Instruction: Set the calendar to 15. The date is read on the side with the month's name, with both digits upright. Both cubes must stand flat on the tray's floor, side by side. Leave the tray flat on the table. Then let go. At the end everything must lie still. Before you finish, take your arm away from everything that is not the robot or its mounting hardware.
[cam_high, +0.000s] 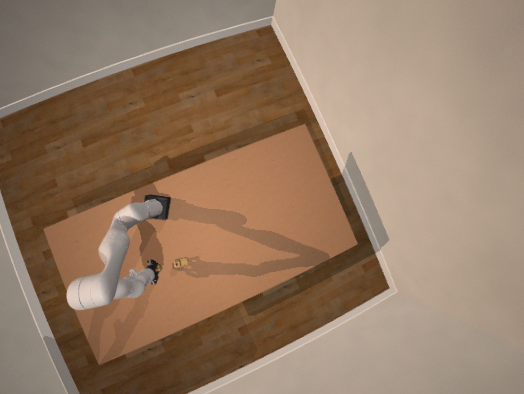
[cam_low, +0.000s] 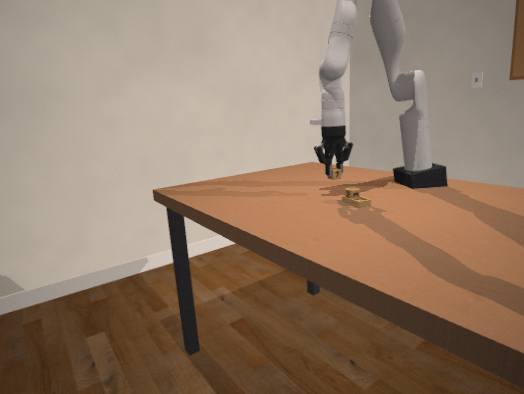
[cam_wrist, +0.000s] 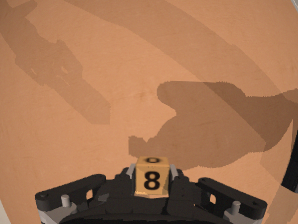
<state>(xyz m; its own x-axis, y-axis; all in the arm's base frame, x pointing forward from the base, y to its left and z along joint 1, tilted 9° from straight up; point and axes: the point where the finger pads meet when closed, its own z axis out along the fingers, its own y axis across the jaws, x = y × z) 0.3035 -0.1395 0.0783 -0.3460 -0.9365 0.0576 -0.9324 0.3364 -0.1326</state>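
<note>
My hand is 110 mm to the right of the wooden calendar tray, 70 mm above it and 50 mm short of it.
</note>
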